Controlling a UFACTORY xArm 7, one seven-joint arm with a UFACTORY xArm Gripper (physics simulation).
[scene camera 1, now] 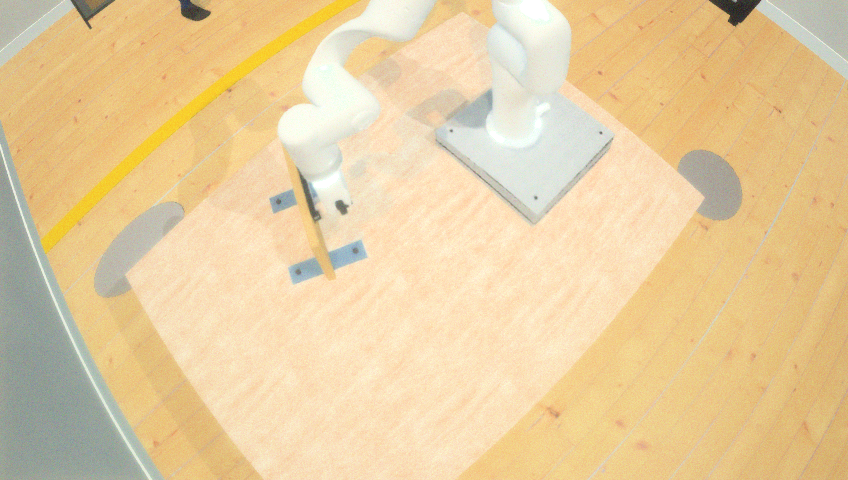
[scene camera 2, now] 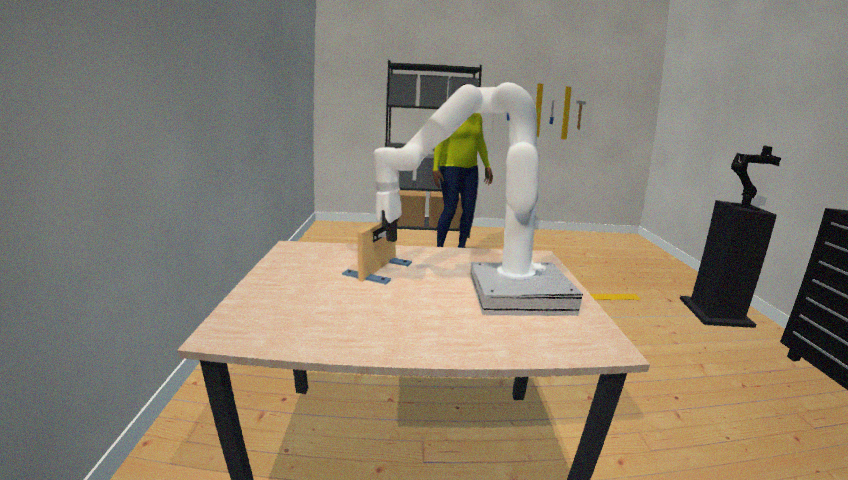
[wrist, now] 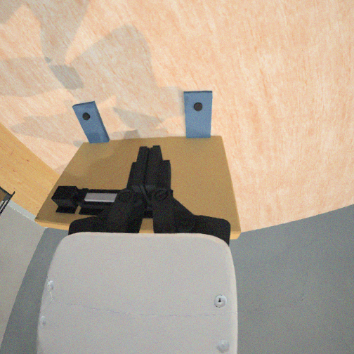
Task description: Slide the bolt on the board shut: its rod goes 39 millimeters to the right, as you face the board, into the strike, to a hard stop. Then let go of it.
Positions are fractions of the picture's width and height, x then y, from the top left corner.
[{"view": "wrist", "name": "gripper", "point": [0.43,0.44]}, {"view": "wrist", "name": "wooden board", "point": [0.57,0.50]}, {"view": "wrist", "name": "black bolt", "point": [0.19,0.56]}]
